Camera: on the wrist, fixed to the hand. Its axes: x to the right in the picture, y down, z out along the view.
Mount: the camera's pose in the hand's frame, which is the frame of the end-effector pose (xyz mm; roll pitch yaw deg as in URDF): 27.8 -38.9 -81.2 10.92 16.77 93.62
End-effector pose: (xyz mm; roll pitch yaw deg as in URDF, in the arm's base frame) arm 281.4 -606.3 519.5 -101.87 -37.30 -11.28
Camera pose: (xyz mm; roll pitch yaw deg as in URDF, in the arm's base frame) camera 256.6 -674.2 579.9 -114.27 47.16 -56.06
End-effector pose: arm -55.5 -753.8 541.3 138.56 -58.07 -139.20
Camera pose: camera 10.1 -806.7 583.5 -97.79 -23.43 75.73
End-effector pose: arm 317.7 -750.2 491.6 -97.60 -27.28 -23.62
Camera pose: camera 289.4 -820.1 548.2 -122.07 56.68 -72.27
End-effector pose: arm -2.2 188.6 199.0 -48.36 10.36 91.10
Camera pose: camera 83.9 213.1 169.5 39.34 61.67 -150.96
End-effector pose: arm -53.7 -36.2 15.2 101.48 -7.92 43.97
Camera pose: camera -92.3 47.9 -2.7 -55.14 -77.44 -161.22
